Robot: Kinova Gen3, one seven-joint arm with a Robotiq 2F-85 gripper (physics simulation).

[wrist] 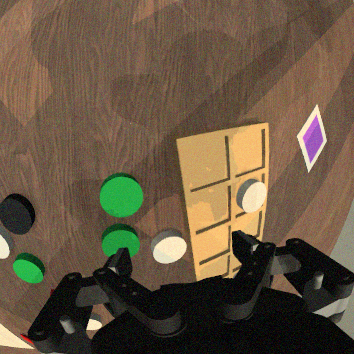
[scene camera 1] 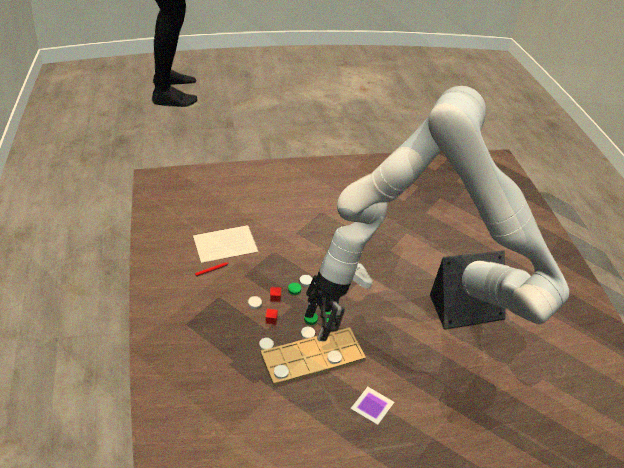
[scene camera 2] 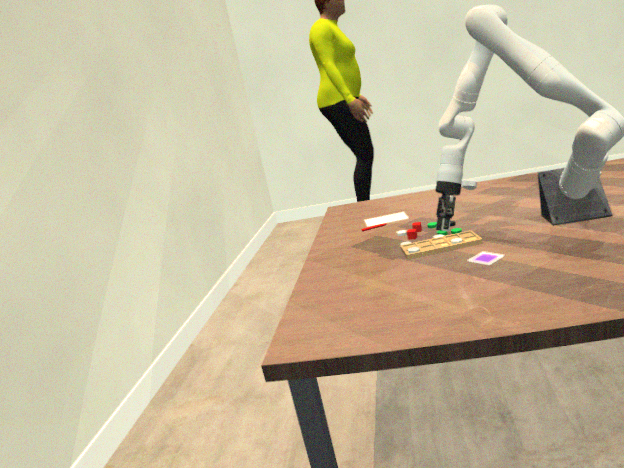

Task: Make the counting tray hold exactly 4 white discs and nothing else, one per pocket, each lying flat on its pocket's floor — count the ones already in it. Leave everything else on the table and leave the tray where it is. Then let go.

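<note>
The wooden counting tray point(scene camera 1: 312, 361) point(wrist: 205, 155) has two rows of pockets. Two white discs lie in its front row: one disc point(scene camera 1: 281, 371) point(scene camera 2: 413, 249) in the left end pocket, another disc point(scene camera 1: 334, 356) point(scene camera 2: 456, 240) point(wrist: 251, 196) in the second pocket from the right. A loose white disc point(scene camera 1: 307, 332) point(wrist: 169, 247) lies flat behind the tray. Another white disc point(scene camera 1: 266, 343) lies close to its back left corner. More white discs point(scene camera 1: 255, 302) point(scene camera 1: 305, 279) lie farther back. My gripper point(scene camera 1: 317, 326) point(scene camera 2: 443, 229) point(wrist: 181, 250) is open and empty, above the loose disc behind the tray, which shows between the fingertips in the wrist view.
Green discs point(scene camera 1: 294, 288) point(wrist: 121, 196) point(wrist: 120, 241) and a black disc point(wrist: 16, 214) lie behind the tray, one green disc below a fingertip. Red cubes point(scene camera 1: 275, 294) point(scene camera 1: 271, 316), a red stick point(scene camera 1: 211, 269) and a cream sheet point(scene camera 1: 225, 243) are back left. A purple-centred square point(scene camera 1: 372, 405) lies in front.
</note>
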